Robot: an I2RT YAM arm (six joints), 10 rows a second.
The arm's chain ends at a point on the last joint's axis. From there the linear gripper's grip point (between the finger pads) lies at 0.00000 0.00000 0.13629 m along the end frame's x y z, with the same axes.
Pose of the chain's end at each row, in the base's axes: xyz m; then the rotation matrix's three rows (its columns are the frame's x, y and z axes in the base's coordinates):
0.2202 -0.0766 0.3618; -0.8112 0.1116 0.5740; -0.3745 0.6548 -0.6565; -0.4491 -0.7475 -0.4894
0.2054 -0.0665 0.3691; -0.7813 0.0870 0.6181; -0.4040 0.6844 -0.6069; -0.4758 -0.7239 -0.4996
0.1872 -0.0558 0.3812; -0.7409 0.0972 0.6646; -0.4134 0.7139 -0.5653; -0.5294 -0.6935 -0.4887
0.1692 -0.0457 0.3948; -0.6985 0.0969 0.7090; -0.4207 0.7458 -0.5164; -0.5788 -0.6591 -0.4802
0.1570 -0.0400 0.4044; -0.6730 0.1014 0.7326; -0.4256 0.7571 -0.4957; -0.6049 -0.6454 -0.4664
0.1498 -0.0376 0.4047; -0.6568 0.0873 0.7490; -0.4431 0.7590 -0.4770; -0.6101 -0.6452 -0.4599
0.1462 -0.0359 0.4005; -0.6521 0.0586 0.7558; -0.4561 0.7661 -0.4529; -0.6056 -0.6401 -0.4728
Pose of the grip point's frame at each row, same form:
0.2984 -0.1661 0.2951; -0.8112 0.1116 0.5740; -0.3745 0.6548 -0.6565; -0.4491 -0.7475 -0.4894
0.2896 -0.1492 0.3010; -0.7813 0.0870 0.6181; -0.4040 0.6844 -0.6069; -0.4758 -0.7239 -0.4996
0.2778 -0.1328 0.3146; -0.7409 0.0972 0.6646; -0.4134 0.7139 -0.5653; -0.5294 -0.6935 -0.4887
0.2658 -0.1161 0.3294; -0.6985 0.0969 0.7090; -0.4207 0.7458 -0.5164; -0.5788 -0.6591 -0.4802
0.2568 -0.1076 0.3408; -0.6730 0.1014 0.7326; -0.4256 0.7571 -0.4957; -0.6049 -0.6454 -0.4664
0.2519 -0.1026 0.3420; -0.6568 0.0873 0.7490; -0.4431 0.7590 -0.4770; -0.6101 -0.6452 -0.4599
0.2492 -0.0976 0.3361; -0.6521 0.0586 0.7558; -0.4561 0.7661 -0.4529; -0.6056 -0.6401 -0.4728

